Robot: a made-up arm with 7 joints. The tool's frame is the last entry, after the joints.
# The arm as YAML. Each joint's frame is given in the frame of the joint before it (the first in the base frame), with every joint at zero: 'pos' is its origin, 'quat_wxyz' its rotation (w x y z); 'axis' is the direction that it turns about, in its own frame. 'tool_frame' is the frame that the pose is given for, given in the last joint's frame.
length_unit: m
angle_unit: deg
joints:
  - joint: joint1
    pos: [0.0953, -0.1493, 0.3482]
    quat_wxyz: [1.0, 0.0, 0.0, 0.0]
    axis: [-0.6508, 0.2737, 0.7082]
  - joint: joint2
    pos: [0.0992, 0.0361, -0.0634]
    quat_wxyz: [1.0, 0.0, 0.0, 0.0]
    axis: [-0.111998, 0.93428, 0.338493]
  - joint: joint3
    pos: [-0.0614, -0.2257, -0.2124]
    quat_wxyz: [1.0, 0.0, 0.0, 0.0]
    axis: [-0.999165, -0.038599, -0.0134]
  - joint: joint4
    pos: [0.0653, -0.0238, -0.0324]
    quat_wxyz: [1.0, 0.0, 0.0, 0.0]
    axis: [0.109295, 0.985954, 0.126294]
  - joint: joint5
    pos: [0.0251, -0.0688, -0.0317]
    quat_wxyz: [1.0, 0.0, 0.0, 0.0]
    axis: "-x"
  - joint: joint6
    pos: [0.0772, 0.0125, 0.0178]
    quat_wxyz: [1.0, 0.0, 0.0, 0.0]
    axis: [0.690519, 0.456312, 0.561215]
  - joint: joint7
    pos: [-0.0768, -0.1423, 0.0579]
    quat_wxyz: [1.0, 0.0, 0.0, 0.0]
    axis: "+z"
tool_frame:
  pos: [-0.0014, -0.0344, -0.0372]
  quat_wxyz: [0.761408, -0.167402, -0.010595, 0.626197]
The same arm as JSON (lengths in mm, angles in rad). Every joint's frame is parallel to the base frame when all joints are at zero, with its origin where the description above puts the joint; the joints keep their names.
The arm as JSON. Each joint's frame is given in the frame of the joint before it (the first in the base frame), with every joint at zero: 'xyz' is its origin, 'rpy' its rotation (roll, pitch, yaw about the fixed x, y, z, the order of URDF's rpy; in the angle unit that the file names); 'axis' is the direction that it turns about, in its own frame. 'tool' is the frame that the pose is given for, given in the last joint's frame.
{"units": {"length": "mm", "angle": "rad"}, "joints": [
  {"name": "joint1", "type": "revolute", "origin": {"xyz": [95.3, -149.3, 348.2], "rpy": [0.0, 0.0, 0.0]}, "axis": [-0.6508, 0.2737, 0.7082]},
  {"name": "joint2", "type": "revolute", "origin": {"xyz": [99.2, 36.1, -63.4], "rpy": [0.0, 0.0, 0.0]}, "axis": [-0.111998, 0.93428, 0.338493]},
  {"name": "joint3", "type": "revolute", "origin": {"xyz": [-61.4, -225.7, -212.4], "rpy": [0.0, 0.0, 0.0]}, "axis": [-0.999165, -0.038599, -0.0134]},
  {"name": "joint4", "type": "revolute", "origin": {"xyz": [65.3, -23.8, -32.4], "rpy": [0.0, 0.0, 0.0]}, "axis": [0.109295, 0.985954, 0.126294]},
  {"name": "joint5", "type": "revolute", "origin": {"xyz": [25.1, -68.8, -31.7], "rpy": [0.0, 0.0, 0.0]}, "axis": "-x"},
  {"name": "joint6", "type": "revolute", "origin": {"xyz": [77.2, 12.5, 17.8], "rpy": [0.0, 0.0, 0.0]}, "axis": [0.690519, 0.456312, 0.561215]},
  {"name": "joint7", "type": "revolute", "origin": {"xyz": [-76.8, -142.3, 57.9], "rpy": [0.0, 0.0, 0.0]}, "axis": "+z"}
], "tool": {"origin": {"xyz": [-1.4, -34.4, -37.2], "rpy": [-0.2769, 0.1947, 1.3493]}}}

